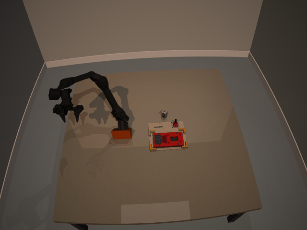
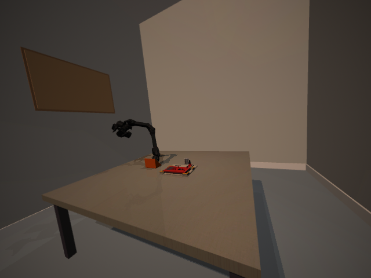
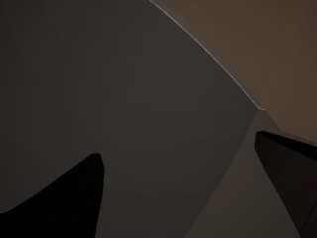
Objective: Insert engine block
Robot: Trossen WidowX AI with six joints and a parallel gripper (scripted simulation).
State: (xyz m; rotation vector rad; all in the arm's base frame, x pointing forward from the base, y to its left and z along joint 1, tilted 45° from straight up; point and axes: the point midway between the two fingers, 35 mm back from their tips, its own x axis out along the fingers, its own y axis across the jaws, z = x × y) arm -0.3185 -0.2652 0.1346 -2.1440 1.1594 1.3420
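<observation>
Right now my gripper tip is 590 mm short of the engine block, 220 mm to the right of it and 320 mm above it.
</observation>
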